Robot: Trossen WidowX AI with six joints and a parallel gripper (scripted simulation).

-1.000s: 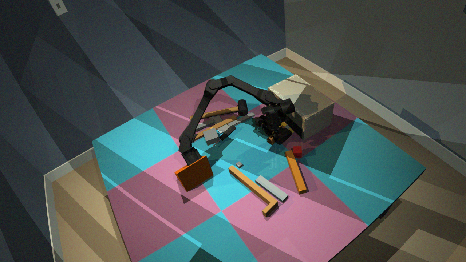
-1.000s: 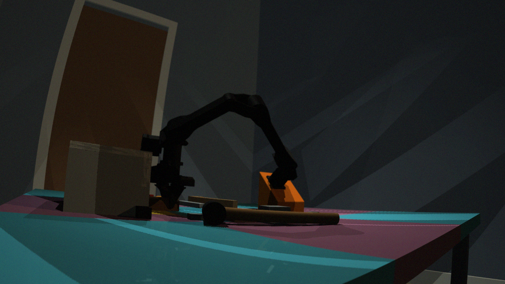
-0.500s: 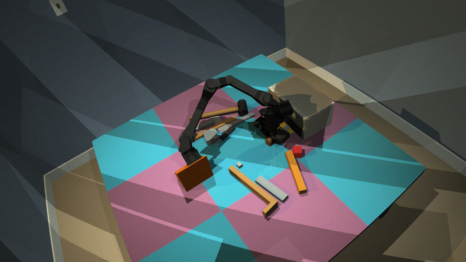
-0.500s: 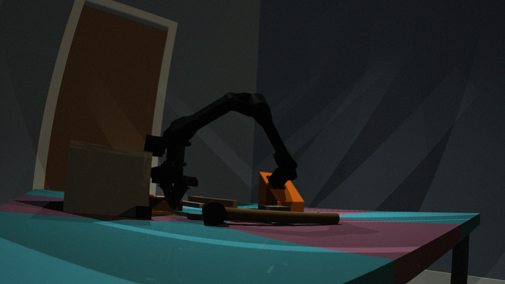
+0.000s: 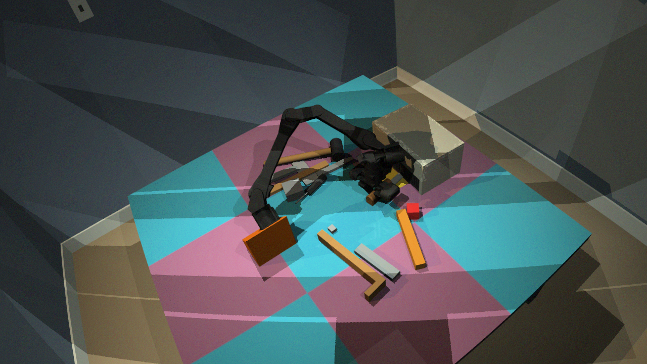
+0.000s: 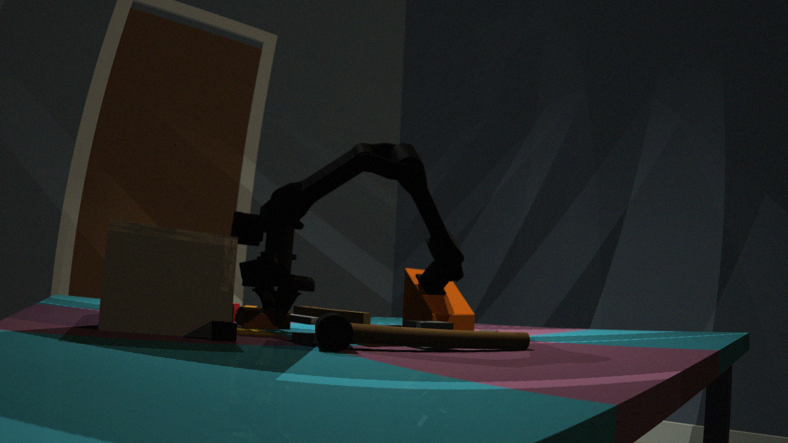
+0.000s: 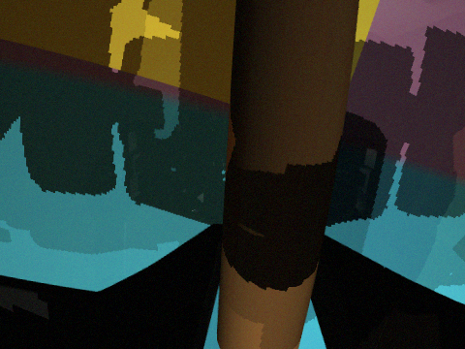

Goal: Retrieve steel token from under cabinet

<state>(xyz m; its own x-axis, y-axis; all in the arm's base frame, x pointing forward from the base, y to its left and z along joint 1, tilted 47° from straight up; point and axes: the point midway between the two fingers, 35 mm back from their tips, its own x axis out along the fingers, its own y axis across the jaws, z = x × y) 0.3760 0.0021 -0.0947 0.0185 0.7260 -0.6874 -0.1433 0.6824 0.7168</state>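
Right now my gripper tip is 20 cm past the small grey cube and 1 cm to the left of it. Round my gripper tip: orange bar 21 cm to the right, 3 cm behind, 1 cm above; screwdriver 19 cm to the left, 16 cm behind; red cube 14 cm to the right, 5 cm ahead, 1 cm above.
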